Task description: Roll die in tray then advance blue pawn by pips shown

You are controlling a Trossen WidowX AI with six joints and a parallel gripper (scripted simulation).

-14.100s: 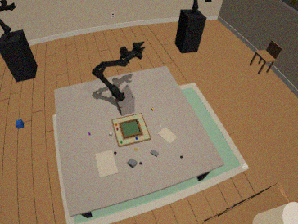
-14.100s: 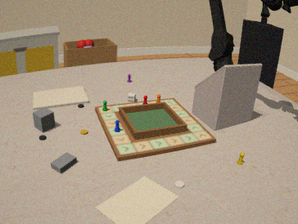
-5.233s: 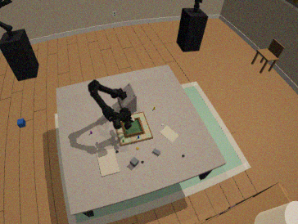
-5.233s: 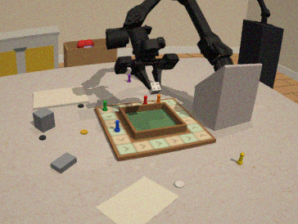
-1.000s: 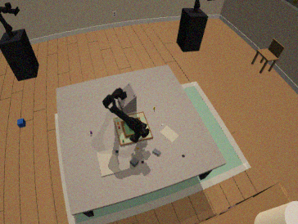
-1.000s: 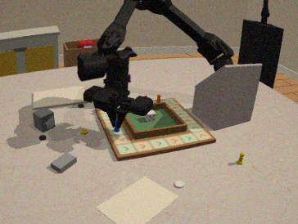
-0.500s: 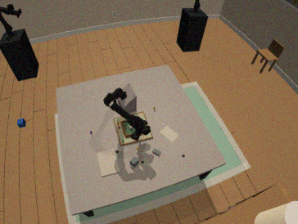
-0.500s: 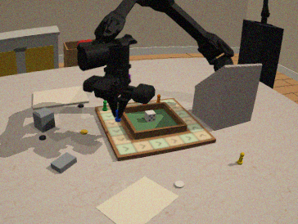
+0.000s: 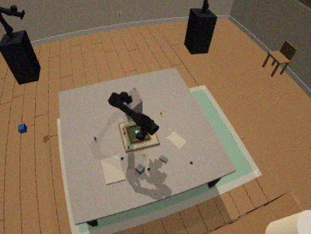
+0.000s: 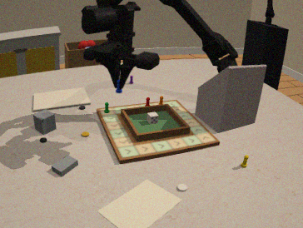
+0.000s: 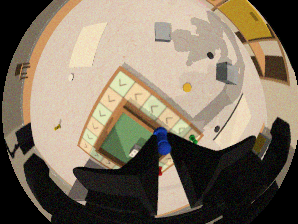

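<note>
Right now my gripper tip is 140 mm above the green tray, 110 mm past it and 30 mm to the left of it. Also, from my gripper tip: blue pawn (right at my gripper tip); green pawn (130 mm to the right, 120 mm below, 10 mm ahead); white die (120 mm below, 110 mm behind, 40 mm to the right).
</note>
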